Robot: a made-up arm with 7 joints.
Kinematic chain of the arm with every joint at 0, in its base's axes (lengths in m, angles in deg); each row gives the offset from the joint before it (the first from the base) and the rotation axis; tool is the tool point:
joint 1: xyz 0 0 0.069 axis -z
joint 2: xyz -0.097 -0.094 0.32 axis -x
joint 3: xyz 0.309 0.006 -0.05 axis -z
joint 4: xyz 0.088 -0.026 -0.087 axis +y
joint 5: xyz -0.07 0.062 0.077 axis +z
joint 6: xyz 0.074 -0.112 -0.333 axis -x
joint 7: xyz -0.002 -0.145 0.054 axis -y
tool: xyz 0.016 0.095 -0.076
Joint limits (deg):
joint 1: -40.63..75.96
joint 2: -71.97..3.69
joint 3: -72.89..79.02
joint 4: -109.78..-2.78
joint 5: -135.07..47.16
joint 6: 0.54..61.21
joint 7: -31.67..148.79
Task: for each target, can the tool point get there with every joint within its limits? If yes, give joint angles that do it. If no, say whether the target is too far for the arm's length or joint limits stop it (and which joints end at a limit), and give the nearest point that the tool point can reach.
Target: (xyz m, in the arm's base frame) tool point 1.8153 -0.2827 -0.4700
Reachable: no: too far | nearest point 0.6576 -0.1024 0.0900 | short by 1.299 m
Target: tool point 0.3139 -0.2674 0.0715
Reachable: yes | joints 40.56 -57.29 14.92 -86.84 -56.57 16.00 94.88
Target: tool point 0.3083 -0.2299 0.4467
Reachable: yes | joints 55.32 -26.96 -61.35 -79.35 28.14 7.18 112.50
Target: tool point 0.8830 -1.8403 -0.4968
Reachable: no: too far | nearest point 0.2902 -0.6049 0.1018 | short by 1.495 m
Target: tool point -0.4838 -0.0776 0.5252
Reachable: no: joint limits stop it (at a limit: joint 1, joint 2, joint 3, joint 4, joint 6) | nearest point -0.3732 -0.2234 0.3907 | short by 0.227 m
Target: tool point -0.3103 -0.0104 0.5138
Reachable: no: joint limits stop it (at a limit: joint 1, joint 2, joint 3, joint 4, joint 6) | nearest point -0.3111 -0.2062 0.3940 | short by 0.230 m
